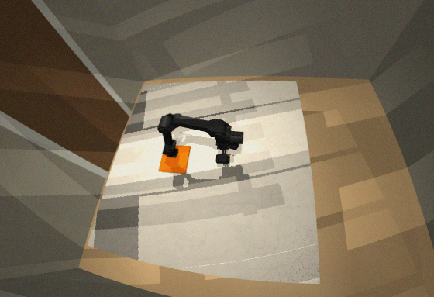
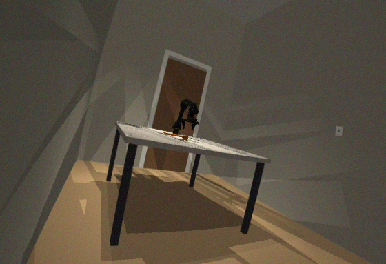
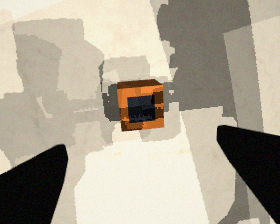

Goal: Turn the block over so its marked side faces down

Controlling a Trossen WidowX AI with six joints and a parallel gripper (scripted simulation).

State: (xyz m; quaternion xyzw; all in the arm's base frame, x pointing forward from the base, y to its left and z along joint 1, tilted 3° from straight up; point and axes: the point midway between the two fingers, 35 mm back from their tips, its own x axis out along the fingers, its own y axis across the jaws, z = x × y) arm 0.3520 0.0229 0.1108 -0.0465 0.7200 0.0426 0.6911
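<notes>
Now: the block 7 cm below my gripper tip and 1 cm to the right of it.
</notes>
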